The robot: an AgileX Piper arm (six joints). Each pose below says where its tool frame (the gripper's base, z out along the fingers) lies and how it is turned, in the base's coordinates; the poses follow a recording.
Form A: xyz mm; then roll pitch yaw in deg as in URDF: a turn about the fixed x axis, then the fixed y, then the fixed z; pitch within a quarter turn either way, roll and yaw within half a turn.
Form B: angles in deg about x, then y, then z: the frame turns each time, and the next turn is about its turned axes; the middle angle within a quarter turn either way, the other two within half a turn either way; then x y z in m. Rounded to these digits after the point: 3 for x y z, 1 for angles.
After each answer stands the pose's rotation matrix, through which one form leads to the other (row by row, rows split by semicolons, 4 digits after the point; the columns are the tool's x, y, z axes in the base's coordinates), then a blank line. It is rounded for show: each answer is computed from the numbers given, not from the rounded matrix.
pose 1, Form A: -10 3 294 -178.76 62.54 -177.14
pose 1, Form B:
-177.2 62.5 176.2 -0.010 0.003 0.294
-0.4606 -0.0307 0.8871; -0.0230 0.9995 0.0227; -0.8873 -0.0100 -0.4610

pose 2, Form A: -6 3 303 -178.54 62.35 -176.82
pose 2, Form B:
-177.1 62.3 175.9 -0.006 0.003 0.303
-0.4634 -0.0329 0.8856; -0.0257 0.9994 0.0237; -0.8858 -0.0118 -0.4639

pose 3, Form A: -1 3 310 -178.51 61.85 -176.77
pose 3, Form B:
-177.1 61.8 175.9 -0.001 0.003 0.310
-0.4710 -0.0334 0.8815; -0.0266 0.9994 0.0237; -0.8817 -0.0123 -0.4716

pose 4, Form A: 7 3 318 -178.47 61.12 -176.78
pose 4, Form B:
-177.3 61.1 176.1 0.007 0.003 0.318
-0.4822 -0.0328 0.8754; -0.0271 0.9994 0.0225; -0.8756 -0.0129 -0.4828

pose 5, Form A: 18 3 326 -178.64 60.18 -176.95
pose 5, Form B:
-177.4 60.2 176.2 0.018 0.003 0.326
-0.4966 -0.0326 0.8674; -0.0265 0.9994 0.0224; -0.8676 -0.0118 -0.4971

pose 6, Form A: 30 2 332 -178.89 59.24 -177.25
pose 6, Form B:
-177.6 59.2 176.5 0.030 0.002 0.332
-0.5109 -0.0313 0.8591; -0.0245 0.9995 0.0219; -0.8593 -0.0099 -0.5113

